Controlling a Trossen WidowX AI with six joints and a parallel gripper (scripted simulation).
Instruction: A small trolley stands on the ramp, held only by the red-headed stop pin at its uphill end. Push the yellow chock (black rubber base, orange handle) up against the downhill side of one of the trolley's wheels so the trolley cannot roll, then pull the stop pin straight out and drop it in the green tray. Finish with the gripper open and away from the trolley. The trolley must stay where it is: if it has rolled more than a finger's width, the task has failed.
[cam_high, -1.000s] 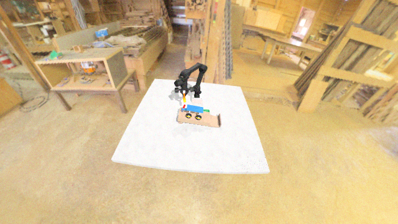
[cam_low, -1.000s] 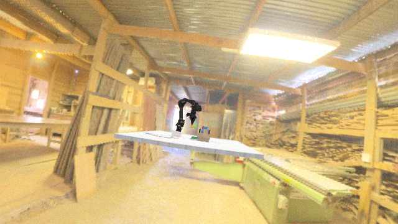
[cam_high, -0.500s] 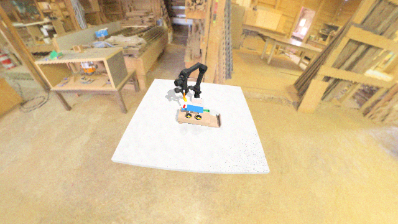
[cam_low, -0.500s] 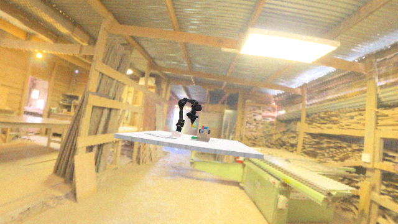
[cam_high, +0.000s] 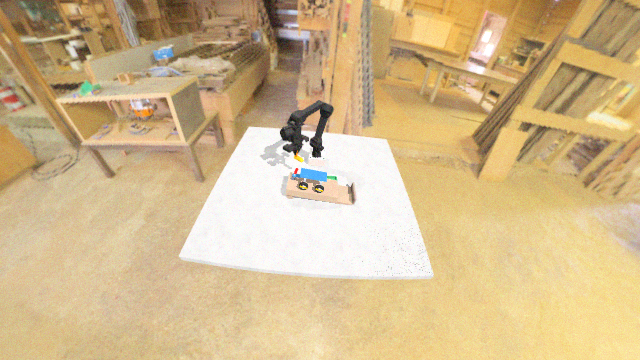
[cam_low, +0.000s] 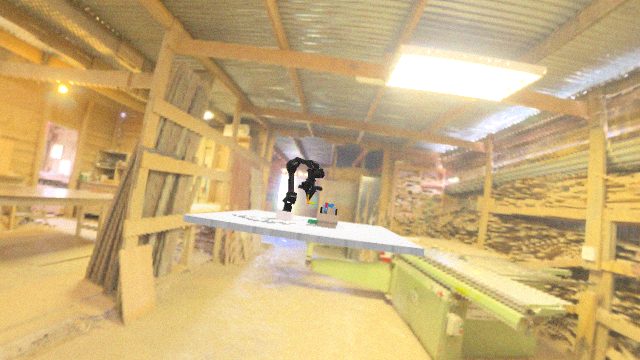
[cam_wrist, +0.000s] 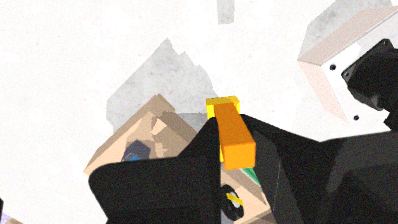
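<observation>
Now: the yellow chock 20 mm to the left of my gripper tip, 10 mm below it and 10 mm ahead of it. Round my gripper tip: red-headed stop pin 130 mm ahead, 40 mm below, 10 mm to the right; ramp 170 mm ahead, 130 mm below, 100 mm to the left; blue trolley 170 mm ahead, 90 mm to the left, 60 mm below.
</observation>
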